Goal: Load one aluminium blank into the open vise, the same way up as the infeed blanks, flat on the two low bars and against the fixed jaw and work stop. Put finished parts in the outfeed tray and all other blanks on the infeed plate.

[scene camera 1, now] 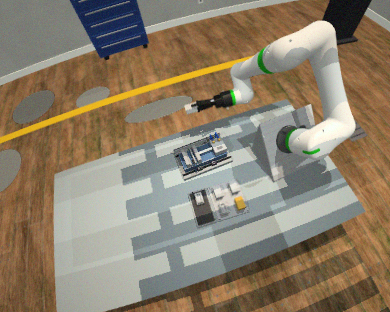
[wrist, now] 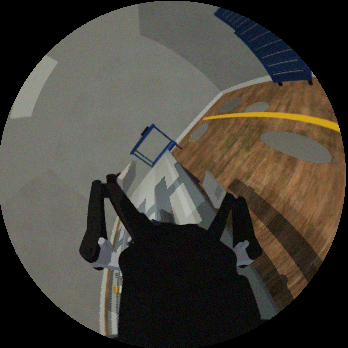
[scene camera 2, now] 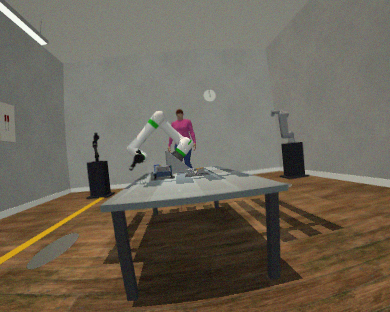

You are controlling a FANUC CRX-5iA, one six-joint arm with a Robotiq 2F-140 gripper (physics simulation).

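Frame: origin at the arm's base, x ahead, y left, z up, level; centimetres.
Where they show: gripper, fingertip midpoint: [scene camera 1: 185, 110] [wrist: 170, 173] [scene camera 2: 132, 160]; arm's base at its link origin: [scene camera 1: 288, 139] [scene camera 2: 176, 158].
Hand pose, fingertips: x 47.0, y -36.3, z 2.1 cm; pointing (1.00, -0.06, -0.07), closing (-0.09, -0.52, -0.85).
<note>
Each offset is from my fingertips to the top centre of the thing. "pt": to the spot under its first point.
My gripper [scene camera 1: 191, 107] [scene camera 2: 132, 168] [wrist: 170, 173] is open and empty, held roughly level above the table's far edge, beyond the vise. The blue and grey vise @(dx -1.9, dy +24.6, dz -6.7 cm) [scene camera 1: 202, 155] [scene camera 2: 162, 172] sits on the table; the small view does not show for certain whether a blank lies inside. In scene camera 1, a dark tray [scene camera 1: 202, 215] nearer the camera holds one pale part @(dx +7.4, dy +48.5, dz -12.6 cm) [scene camera 1: 199, 198]. The light plate @(dx -7.2, dy +53.1, dz -15.8 cm) [scene camera 1: 232, 212] beside it carries pale blocks @(dx -3.0, dy +48.6, dz -12.3 cm) [scene camera 1: 218, 192] @(dx -12.0, dy +48.5, dz -12.3 cm) [scene camera 1: 234, 188], a greyer piece @(dx -3.0, dy +57.6, dz -12.4 cm) [scene camera 1: 223, 209] and a yellow block @(dx -11.9, dy +57.7, dz -12.3 cm) [scene camera 1: 240, 202]. Their way up is too small to tell.
The arm's grey slanted mount [scene camera 1: 270, 150] stands at the table's right end. Small blue and yellow fittings @(pt dx -12.2, dy +17.6, dz -10.1 cm) [scene camera 1: 215, 137] rise at the vise's back right. A blue cabinet [scene camera 1: 112, 27] [wrist: 275, 50] stands beyond the table. A person in pink [scene camera 2: 183, 131] stands behind the arm.
</note>
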